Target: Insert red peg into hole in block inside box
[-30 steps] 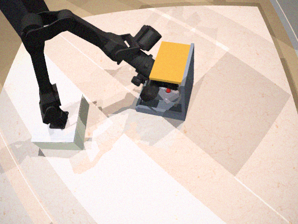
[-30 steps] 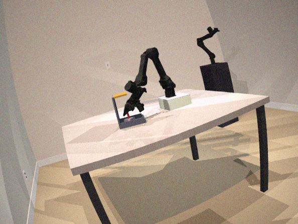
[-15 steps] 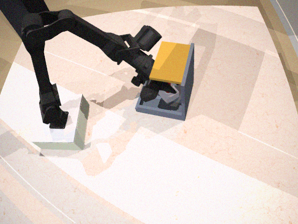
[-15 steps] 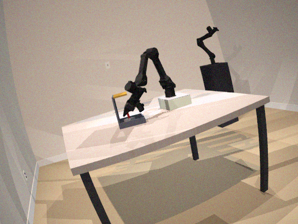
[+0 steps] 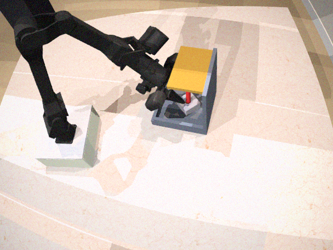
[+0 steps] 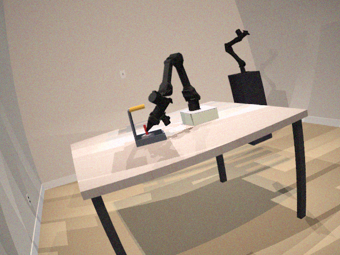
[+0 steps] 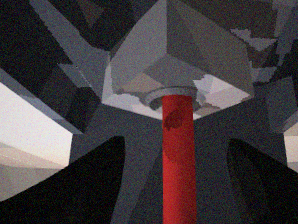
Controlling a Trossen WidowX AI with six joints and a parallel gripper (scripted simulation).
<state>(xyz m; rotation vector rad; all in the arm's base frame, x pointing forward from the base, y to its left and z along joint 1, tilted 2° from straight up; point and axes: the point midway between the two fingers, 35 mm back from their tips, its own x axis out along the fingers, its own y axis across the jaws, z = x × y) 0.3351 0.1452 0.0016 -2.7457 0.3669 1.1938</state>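
Right now the red peg is right at my gripper tip. The rest, counted from my gripper tip: roof (20 mm ahead, 10 mm to the right, 140 mm above); then box back wall (70 mm ahead, 20 mm to the right, 50 mm above).
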